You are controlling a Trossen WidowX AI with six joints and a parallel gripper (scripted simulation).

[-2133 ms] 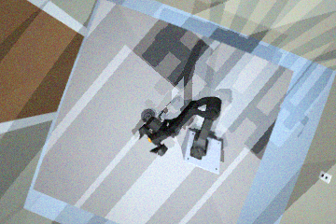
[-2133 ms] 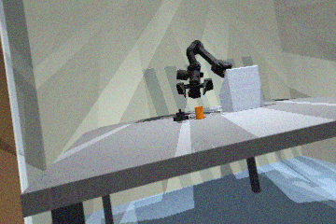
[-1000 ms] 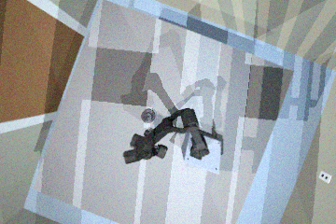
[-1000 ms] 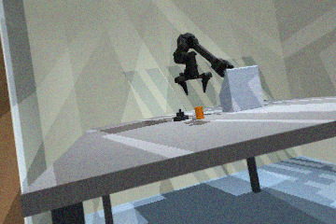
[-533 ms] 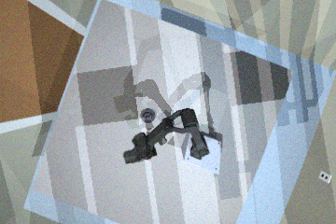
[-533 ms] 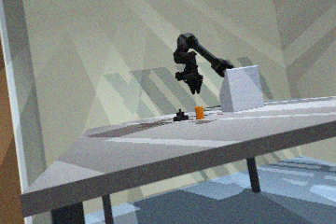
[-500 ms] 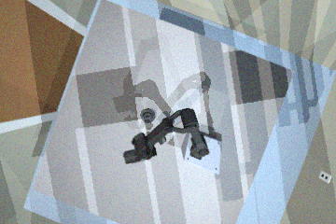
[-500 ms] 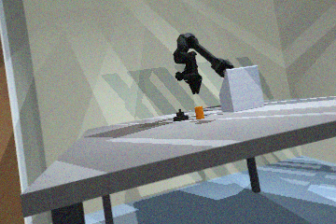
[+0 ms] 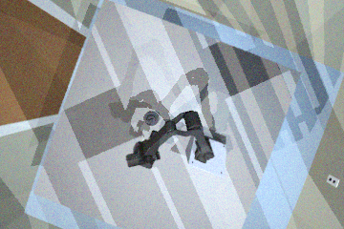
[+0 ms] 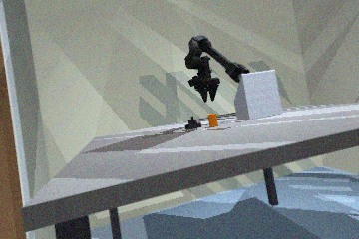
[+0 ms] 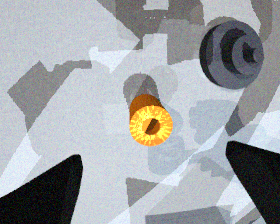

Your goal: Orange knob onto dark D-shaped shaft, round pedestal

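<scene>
Now: the orange knob 90 mm below my gripper tip and 10 mm behind it. Also, from my gripper tip: dark round pedestal 110 mm to the right, 90 mm below, 60 mm ahead.
</scene>
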